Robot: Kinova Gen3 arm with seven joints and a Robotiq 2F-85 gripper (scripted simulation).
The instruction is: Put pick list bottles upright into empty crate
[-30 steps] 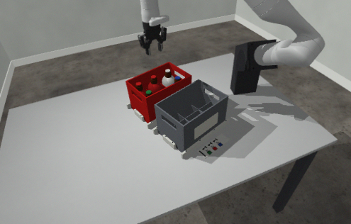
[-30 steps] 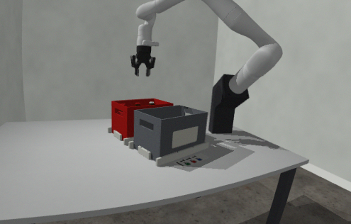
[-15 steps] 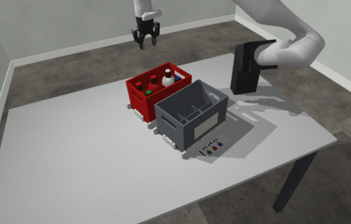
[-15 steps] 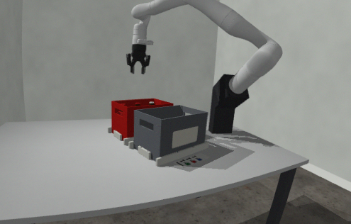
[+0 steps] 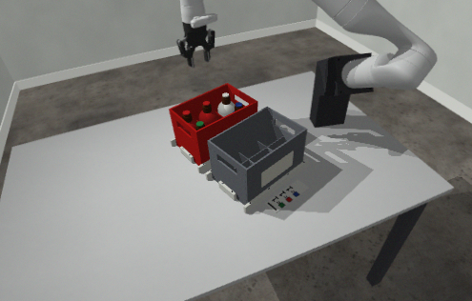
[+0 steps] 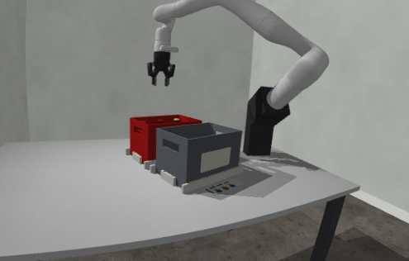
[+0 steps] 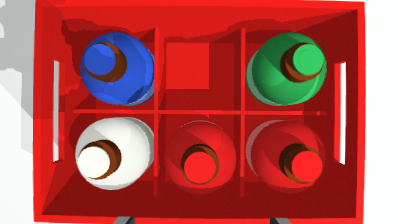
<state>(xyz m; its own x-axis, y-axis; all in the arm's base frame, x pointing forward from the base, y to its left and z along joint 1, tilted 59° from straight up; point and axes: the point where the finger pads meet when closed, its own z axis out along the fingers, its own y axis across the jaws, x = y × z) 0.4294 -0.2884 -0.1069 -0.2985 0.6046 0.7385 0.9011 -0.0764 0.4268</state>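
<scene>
Now: the green-label bottle 25 cm below my hand, 12 cm to the left of it and 5 cm ahead of it. From my hand the other things lie so: red crate (25 cm below, 5 cm to the left, 2 cm behind); then blue-label bottle (25 cm below, 11 cm behind, 7 cm to the left); then white-label bottle (25 cm below, 9 cm behind, 2 cm to the right).
</scene>
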